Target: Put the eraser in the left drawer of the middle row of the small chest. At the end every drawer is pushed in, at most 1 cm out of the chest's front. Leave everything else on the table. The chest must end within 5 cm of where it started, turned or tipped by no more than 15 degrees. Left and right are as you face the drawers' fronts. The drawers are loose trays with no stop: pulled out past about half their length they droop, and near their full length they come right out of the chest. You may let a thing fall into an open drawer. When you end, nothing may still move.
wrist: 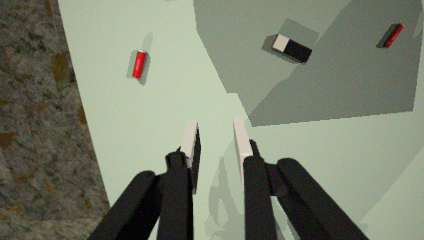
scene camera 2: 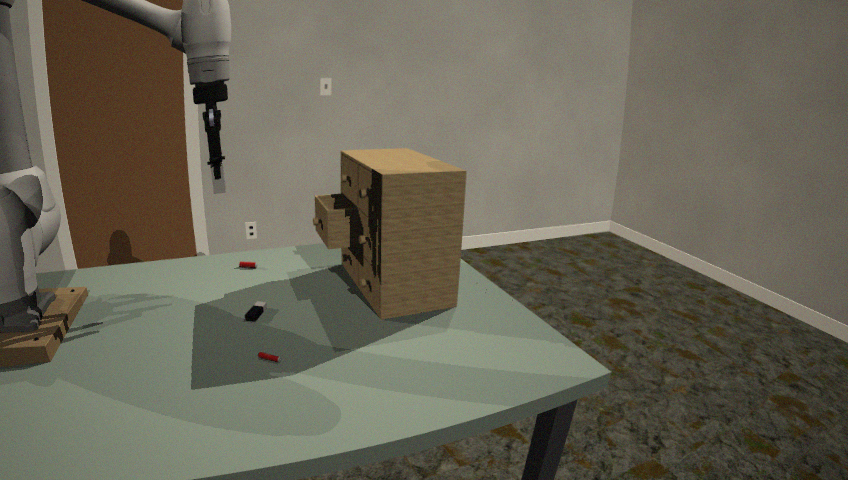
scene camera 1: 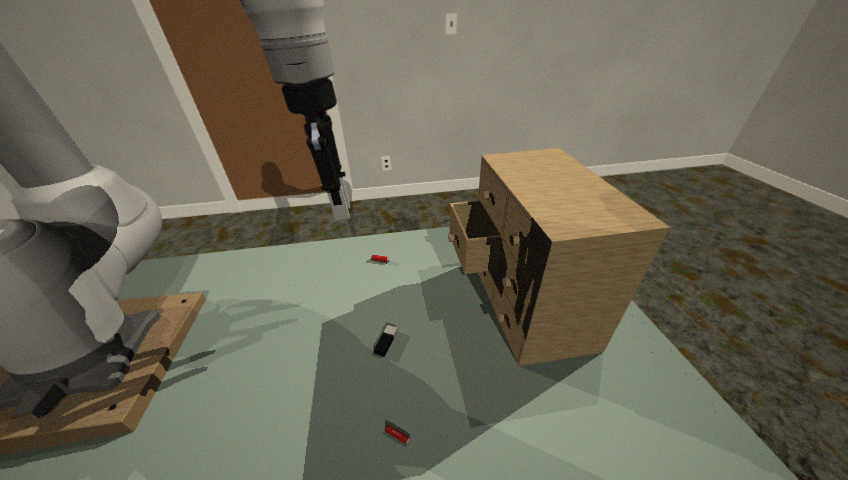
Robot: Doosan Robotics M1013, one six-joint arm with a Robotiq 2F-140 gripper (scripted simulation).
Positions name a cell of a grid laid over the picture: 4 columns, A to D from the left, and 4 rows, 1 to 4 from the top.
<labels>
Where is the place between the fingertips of my gripper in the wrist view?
C3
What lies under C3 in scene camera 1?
A wooden chest.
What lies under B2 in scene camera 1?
My gripper.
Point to a drawer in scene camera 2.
B2
</labels>
